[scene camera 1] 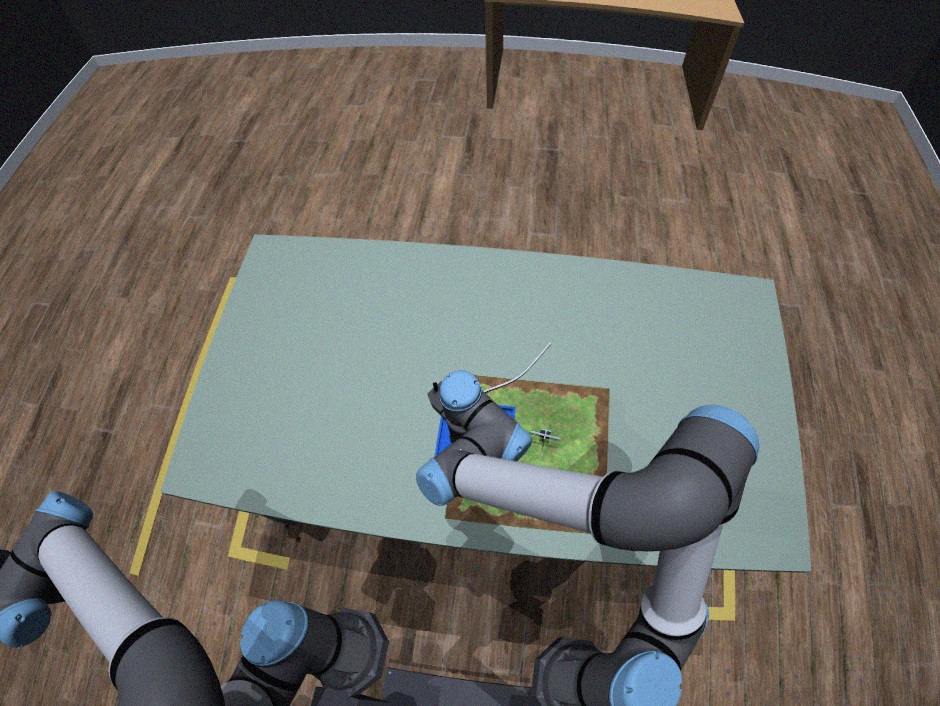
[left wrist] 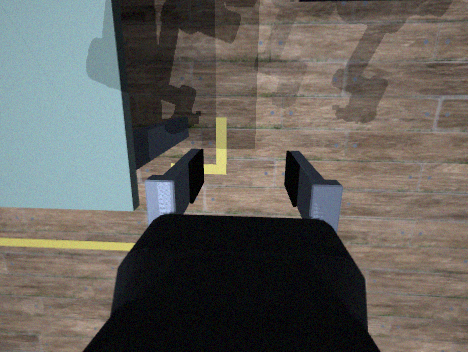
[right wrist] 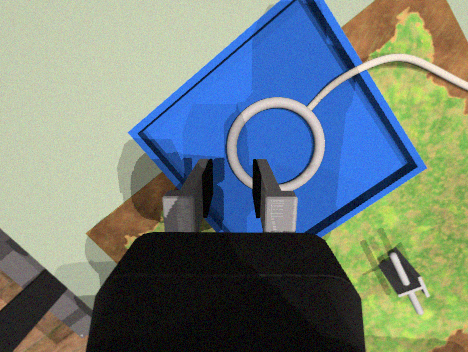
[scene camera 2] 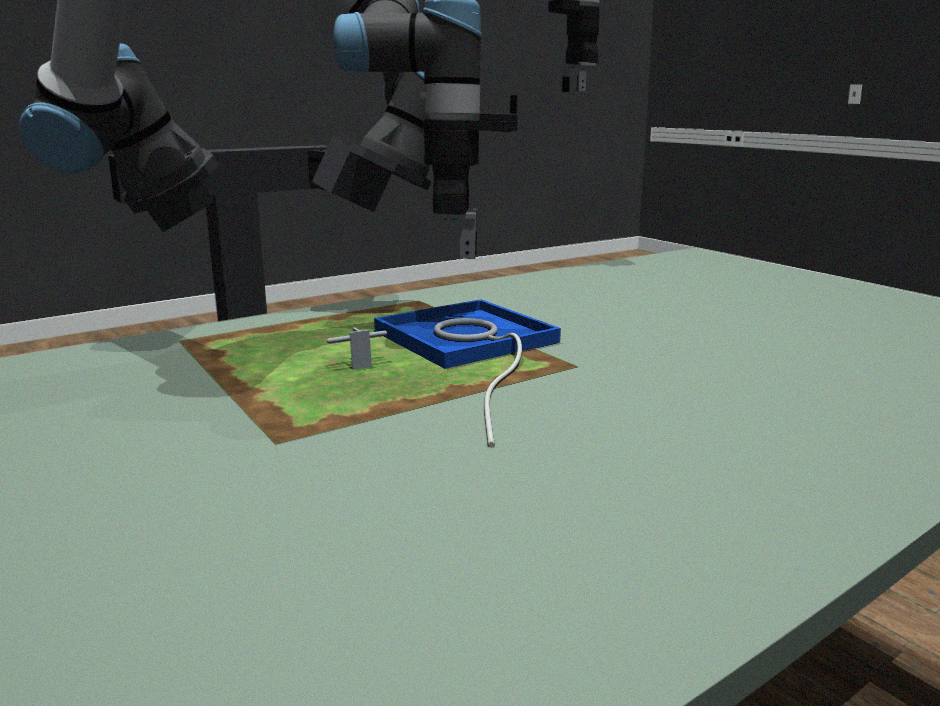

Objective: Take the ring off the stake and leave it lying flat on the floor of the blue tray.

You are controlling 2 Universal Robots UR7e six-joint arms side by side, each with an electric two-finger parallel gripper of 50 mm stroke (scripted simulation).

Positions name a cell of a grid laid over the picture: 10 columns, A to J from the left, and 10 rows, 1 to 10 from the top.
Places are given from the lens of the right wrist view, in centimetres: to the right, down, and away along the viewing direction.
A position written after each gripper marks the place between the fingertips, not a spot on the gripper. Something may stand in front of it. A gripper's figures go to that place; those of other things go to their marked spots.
right gripper (right wrist: E6): 0, 0, 16
blue tray (right wrist: G2): 5, -10, 24
grey ring (right wrist: F3): 4, -6, 24
